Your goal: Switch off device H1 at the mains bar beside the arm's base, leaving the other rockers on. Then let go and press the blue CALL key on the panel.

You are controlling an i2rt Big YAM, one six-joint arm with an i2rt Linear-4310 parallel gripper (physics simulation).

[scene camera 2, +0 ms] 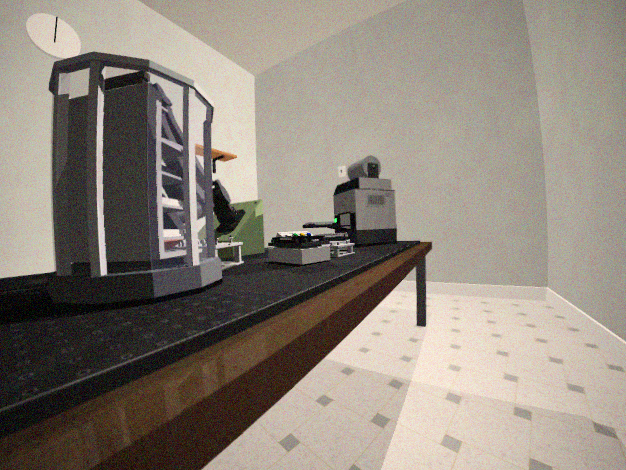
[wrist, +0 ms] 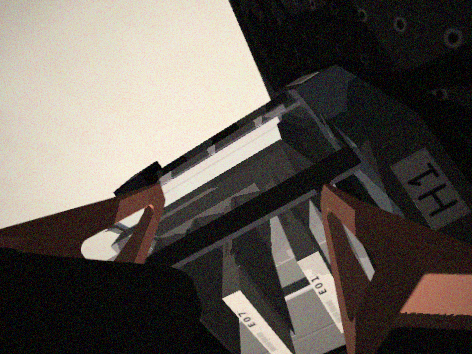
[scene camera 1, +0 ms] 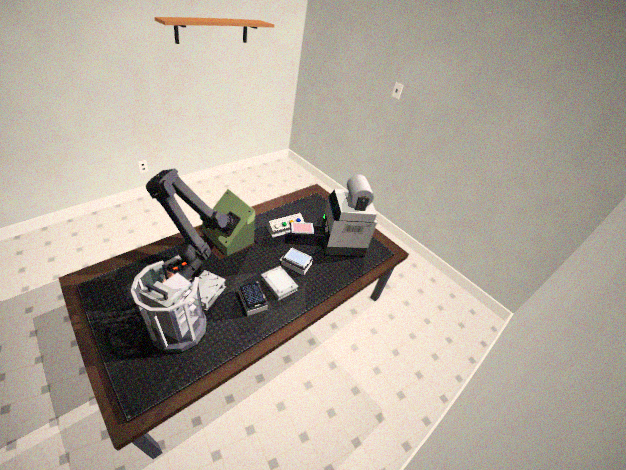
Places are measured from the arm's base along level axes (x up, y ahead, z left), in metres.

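Where they show: gripper, fingertip midpoint: [wrist: 237, 192]; arm's base, link origin: [scene camera 2: 232, 222] [scene camera 1: 230, 224].
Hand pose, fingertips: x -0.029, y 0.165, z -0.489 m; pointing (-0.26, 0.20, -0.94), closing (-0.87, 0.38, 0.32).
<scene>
Each offset is from my fingertips to the top centre of the thing. "*": to the spot under its first point.
Device H1 {dx +0.230, dy +0.110, dz -0.041 m} [scene camera 1: 174, 323] [scene camera 2: 126, 177] is a many-sided clear-walled carousel; its H1 label shows in the wrist view [wrist: 427, 187]. My gripper [scene camera 1: 176, 268] [wrist: 237, 192] is open and empty, with orange-brown fingers spread over the carousel's rim. The arm's base stands on a green wedge [scene camera 1: 237, 240] [scene camera 2: 252, 222]. The mains bar and its rockers cannot be made out in any view. A white key panel {dx -0.021, dy -0.037, dz +0.818 m} [scene camera 1: 276, 230] lies beyond the wedge, away from the gripper; its blue key {dx -0.030, dy +0.007, dz +0.882 m} [scene camera 1: 298, 220] [scene camera 2: 308, 234] is at the right end. Its lettering is too small to read.
A grey-white instrument {dx +0.351, dy +0.289, dz +0.984 m} [scene camera 1: 351, 235] [scene camera 2: 374, 212] stands at the table's far end. A pink-topped plate {dx +0.020, dy +0.106, dz +0.796 m} [scene camera 1: 302, 228], a pale blue-topped box {dx -0.035, dy +0.215, dz +0.644 m} [scene camera 1: 297, 258], a white box {dx -0.062, dy +0.247, dz +0.472 m} [scene camera 1: 279, 282] and a dark-topped box {dx -0.035, dy +0.232, dz +0.299 m} [scene camera 1: 252, 294] lie between it and the carousel. White racked plates {* dx -0.045, dy +0.069, dz +0.182 m} [scene camera 1: 211, 287] stand beside the carousel.
</scene>
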